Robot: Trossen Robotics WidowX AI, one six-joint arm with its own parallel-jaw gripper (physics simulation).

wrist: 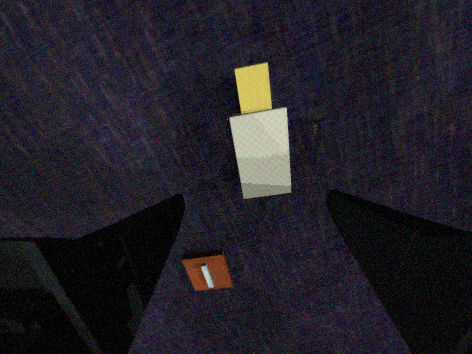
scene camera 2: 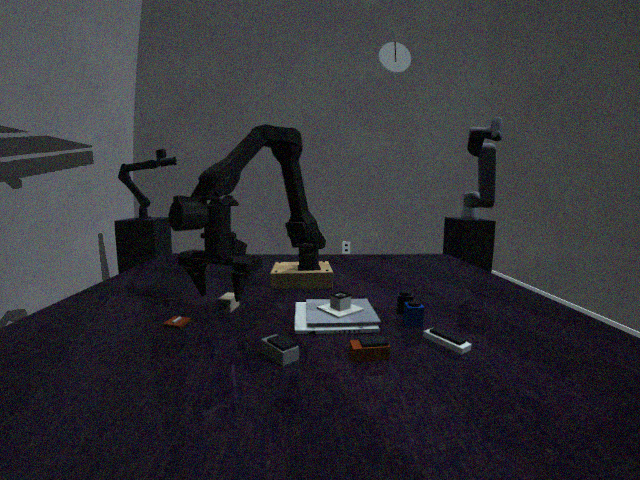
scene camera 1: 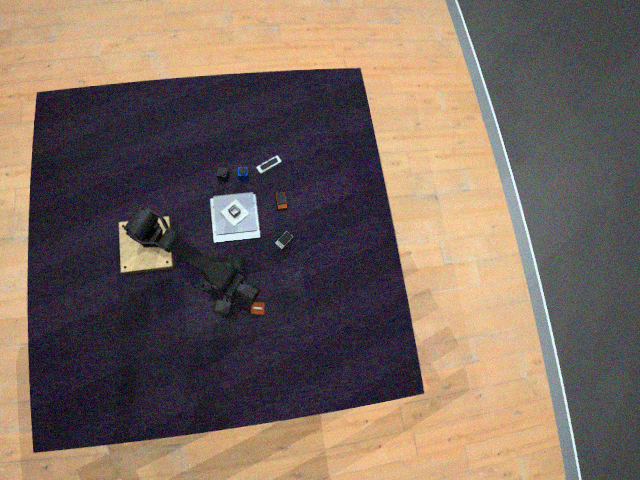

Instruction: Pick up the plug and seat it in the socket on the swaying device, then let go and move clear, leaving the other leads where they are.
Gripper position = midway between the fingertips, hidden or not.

Note:
My gripper point(scene camera 2: 220, 298) is open and holds nothing. Also in view: a cream plug point(wrist: 260, 131). I also see a grey device point(scene camera 2: 340, 314).
My gripper also shows in the wrist view point(wrist: 254, 198). The grey device is seen too in scene camera 1 point(scene camera 1: 234, 217). Scene camera 1 misses the cream plug, which is hidden by my arm.

